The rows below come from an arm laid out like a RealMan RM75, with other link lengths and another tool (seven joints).
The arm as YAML. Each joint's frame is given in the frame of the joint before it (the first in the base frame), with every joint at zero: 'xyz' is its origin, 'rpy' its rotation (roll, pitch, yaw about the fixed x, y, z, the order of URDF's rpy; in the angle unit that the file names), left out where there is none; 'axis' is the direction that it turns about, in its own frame. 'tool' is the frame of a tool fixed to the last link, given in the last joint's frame.
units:
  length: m
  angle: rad
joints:
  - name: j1
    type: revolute
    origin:
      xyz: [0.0, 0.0, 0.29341]
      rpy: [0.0, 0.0, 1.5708]
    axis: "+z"
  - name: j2
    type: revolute
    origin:
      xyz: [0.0, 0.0, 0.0]
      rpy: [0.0, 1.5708, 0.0]
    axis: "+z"
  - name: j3
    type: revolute
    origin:
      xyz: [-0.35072, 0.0, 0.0]
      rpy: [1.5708, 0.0, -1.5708]
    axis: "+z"
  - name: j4
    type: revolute
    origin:
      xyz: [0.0, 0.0, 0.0]
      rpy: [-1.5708, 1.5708, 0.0]
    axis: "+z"
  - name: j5
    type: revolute
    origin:
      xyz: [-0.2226, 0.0, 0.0]
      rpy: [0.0, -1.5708, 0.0]
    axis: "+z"
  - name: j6
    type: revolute
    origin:
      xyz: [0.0, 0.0, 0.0]
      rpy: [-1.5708, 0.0, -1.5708]
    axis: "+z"
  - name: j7
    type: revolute
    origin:
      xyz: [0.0, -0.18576, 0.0]
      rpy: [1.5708, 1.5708, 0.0]
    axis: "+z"
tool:
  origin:
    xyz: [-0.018, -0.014, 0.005]
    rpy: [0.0, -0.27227, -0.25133]
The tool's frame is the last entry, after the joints.
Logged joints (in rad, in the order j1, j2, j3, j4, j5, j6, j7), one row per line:
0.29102, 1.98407, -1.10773, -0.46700, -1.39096, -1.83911, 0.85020
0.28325, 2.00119, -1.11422, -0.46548, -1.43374, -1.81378, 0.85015
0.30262, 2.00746, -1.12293, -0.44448, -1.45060, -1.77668, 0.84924
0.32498, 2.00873, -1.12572, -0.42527, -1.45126, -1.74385, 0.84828
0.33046, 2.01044, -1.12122, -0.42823, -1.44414, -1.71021, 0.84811
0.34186, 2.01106, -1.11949, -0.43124, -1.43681, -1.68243, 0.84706
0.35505, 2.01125, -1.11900, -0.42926, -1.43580, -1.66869, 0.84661
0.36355, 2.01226, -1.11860, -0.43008, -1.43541, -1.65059, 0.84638
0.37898, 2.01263, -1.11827, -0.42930, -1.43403, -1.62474, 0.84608
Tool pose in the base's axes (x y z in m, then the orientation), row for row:
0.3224, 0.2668, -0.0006, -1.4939, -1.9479, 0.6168
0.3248, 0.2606, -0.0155, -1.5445, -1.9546, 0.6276
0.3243, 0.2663, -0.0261, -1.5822, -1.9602, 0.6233
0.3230, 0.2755, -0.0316, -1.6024, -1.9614, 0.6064
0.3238, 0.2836, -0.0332, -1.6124, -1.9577, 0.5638
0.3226, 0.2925, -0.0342, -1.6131, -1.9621, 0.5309
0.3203, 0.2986, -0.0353, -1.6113, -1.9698, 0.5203
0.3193, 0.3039, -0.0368, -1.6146, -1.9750, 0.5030
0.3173, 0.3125, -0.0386, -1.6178, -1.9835, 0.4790
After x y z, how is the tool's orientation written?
As a rotation vector, in radians.
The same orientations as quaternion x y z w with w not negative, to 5 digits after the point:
-0.56293, -0.73401, 0.23242, 0.30053
-0.57673, -0.72987, 0.23435, 0.28240
-0.58708, -0.72733, 0.23128, 0.26989
-0.59322, -0.72612, 0.22449, 0.26542
-0.59783, -0.72586, 0.20904, 0.26840
-0.59855, -0.72805, 0.19700, 0.26993
-0.59751, -0.73045, 0.19294, 0.26869
-0.59835, -0.73191, 0.18641, 0.26745
-0.59896, -0.73435, 0.17734, 0.26556

